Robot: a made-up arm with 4 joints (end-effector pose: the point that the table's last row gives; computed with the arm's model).
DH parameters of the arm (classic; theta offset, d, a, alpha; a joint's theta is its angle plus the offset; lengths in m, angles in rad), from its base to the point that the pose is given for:
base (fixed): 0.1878 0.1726 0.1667 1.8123
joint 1: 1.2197 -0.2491 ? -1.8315
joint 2: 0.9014 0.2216 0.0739 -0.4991
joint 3: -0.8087 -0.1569 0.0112 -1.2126
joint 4: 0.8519 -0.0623 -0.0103 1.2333
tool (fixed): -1.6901 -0.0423 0 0
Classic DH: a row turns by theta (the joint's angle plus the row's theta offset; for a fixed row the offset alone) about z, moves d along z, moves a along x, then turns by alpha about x.
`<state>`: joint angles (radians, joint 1 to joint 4).
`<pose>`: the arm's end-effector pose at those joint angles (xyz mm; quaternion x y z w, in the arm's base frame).
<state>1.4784 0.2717 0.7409 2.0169</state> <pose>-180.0 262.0 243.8 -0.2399 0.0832 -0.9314 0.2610</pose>
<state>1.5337 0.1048 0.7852 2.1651</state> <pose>-183.8 247.4 221.5 -0.2172 0.1672 -0.9056 0.3236</pose>
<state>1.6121 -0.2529 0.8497 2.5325</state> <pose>-179.6 209.3 182.2 -0.2139 0.3266 -0.7856 0.4800</pose>
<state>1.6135 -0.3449 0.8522 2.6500</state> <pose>-175.9 196.8 177.2 -0.2300 0.3651 -0.7347 0.5235</pose>
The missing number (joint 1, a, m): 0.1016
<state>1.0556 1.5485 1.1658 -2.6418</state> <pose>15.0 447.7 316.6 0.1529 -0.5412 0.6131 0.5548</pose>
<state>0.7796 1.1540 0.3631 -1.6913</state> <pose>-9.7 356.4 444.6 0.3904 -0.8374 0.2271 0.3079</pose>
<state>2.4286 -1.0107 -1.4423 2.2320</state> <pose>74.9 274.6 115.8 0.5665 -0.5241 0.2840 0.5690</pose>
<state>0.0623 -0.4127 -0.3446 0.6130</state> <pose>95.1 166.8 369.8 0.2038 0.0634 -0.8073 0.5502</pose>
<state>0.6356 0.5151 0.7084 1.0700</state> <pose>-51.4 234.2 449.3 -0.4509 -0.3857 -0.7294 0.3403</pose>
